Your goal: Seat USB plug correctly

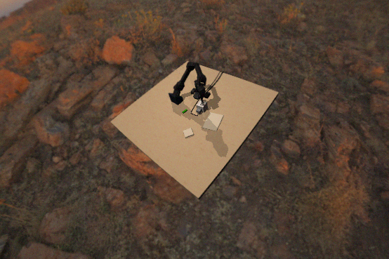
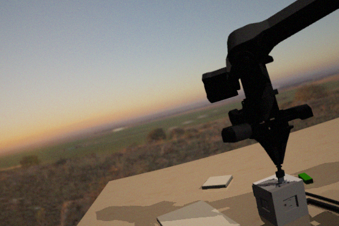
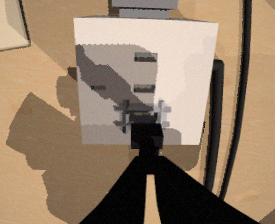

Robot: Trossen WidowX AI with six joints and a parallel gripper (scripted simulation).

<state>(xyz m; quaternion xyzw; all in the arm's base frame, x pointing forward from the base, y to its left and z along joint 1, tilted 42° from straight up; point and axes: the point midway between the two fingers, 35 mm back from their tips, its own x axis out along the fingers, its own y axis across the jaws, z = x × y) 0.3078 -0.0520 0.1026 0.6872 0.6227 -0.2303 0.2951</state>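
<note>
Now: the black USB plug 2 cm below my gripper tip. The rest, counted from my gripper tip: white plate: 18 cm ahead, 12 cm to the right, 11 cm below; USB socket: 5 cm below; green block: 14 cm behind, 13 cm to the right, 11 cm below.
</note>
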